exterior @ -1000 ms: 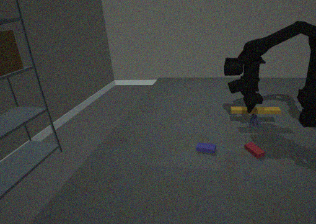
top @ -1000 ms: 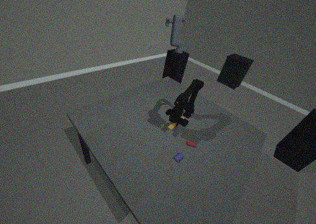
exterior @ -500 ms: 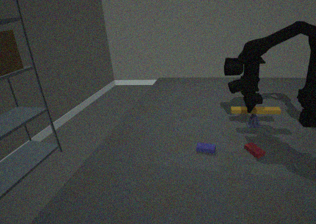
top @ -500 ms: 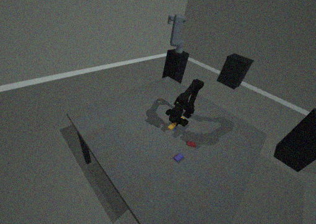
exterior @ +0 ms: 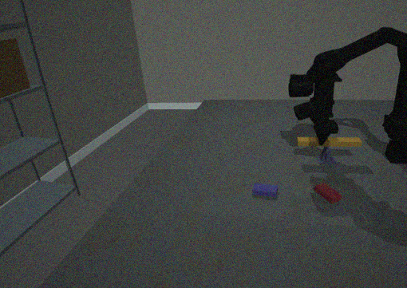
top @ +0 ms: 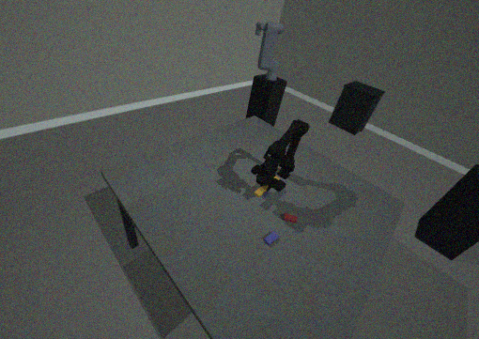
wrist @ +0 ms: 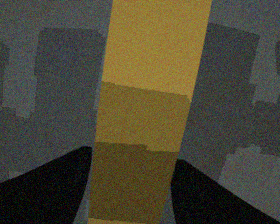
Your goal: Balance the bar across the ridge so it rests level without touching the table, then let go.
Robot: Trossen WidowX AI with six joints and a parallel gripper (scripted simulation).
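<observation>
My gripper tip is now 3 cm past the yellow bar. Also, from my gripper tip: purple block 19 cm to the left, 16 cm ahead, 6 cm below; then red block 19 cm to the left, 6 cm below, 1 cm behind.
</observation>
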